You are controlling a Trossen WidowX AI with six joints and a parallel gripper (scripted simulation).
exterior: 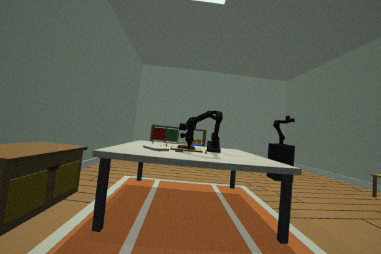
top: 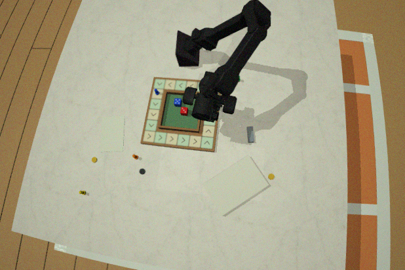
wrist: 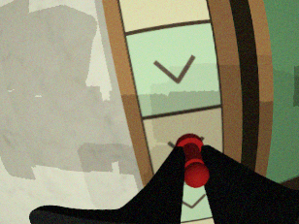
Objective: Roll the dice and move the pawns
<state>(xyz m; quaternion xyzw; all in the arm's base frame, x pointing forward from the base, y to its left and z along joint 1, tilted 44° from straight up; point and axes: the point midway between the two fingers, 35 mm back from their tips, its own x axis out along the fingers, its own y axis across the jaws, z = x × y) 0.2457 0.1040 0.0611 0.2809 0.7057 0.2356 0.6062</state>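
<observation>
The blue pawn lies 23 cm to the right of my gripper tip, 5 cm behind it and 1 cm above it. Round my gripper tip: green tray: 11 cm to the right, 2 cm ahead, 1 cm below; then green pawn: 15 cm behind, 9 cm to the left, 1 cm below; then red pawn: 1 cm above.
</observation>
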